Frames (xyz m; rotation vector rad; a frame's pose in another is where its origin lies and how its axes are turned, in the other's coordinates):
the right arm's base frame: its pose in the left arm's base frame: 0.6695 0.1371 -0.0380 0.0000 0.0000 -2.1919
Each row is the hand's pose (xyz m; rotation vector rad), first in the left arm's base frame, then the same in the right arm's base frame.
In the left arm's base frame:
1: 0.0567 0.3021 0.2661 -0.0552 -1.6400 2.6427
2: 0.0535 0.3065 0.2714 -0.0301 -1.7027 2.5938
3: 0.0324 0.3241 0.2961 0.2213 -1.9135 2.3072
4: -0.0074 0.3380 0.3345 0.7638 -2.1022 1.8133
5: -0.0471 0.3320 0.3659 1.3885 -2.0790 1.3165
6: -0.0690 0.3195 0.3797 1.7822 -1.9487 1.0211
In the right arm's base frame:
1: 0.2224 -0.5944 0.3041 -1.0074 0.5615 -0.8793
2: 0.2207 -0.5995 0.3094 -1.0629 0.5704 -0.8778
3: 0.2187 -0.6269 0.3341 -1.3596 0.5113 -0.9327
4: 0.2305 -0.6674 0.3725 -1.8513 0.2351 -0.9735
5: 0.2585 -0.6962 0.4039 -2.2626 -0.2590 -0.9131
6: 0.2814 -0.7067 0.4177 -2.4255 -0.6607 -0.8193

